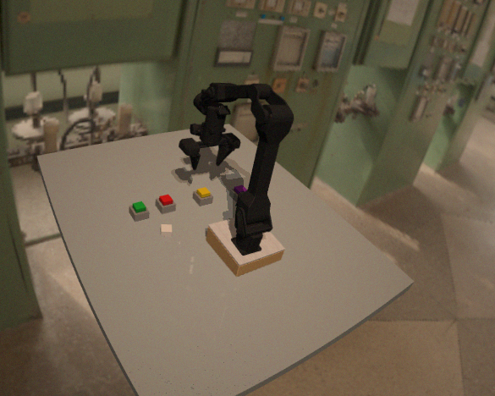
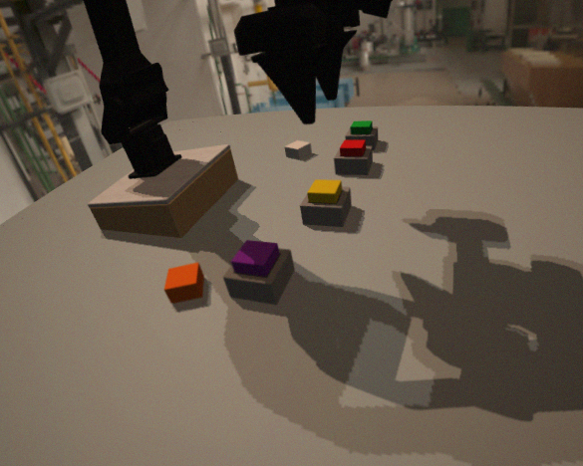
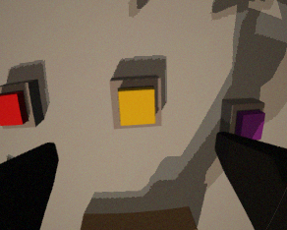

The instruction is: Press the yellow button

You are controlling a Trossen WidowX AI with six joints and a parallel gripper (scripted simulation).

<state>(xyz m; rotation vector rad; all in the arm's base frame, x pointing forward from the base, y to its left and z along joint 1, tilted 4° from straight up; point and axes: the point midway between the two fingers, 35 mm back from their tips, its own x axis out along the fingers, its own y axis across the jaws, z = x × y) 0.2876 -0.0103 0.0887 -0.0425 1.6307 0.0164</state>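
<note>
Now: the yellow button 1 cm behind my gripper tip and 9 cm below it. From my gripper tip the other things lie so: purple button (3 cm behind, 13 cm to the right, 9 cm below); orange block (10 cm behind, 16 cm to the right, 12 cm below); red button (1 cm behind, 13 cm to the left, 9 cm below).
</note>
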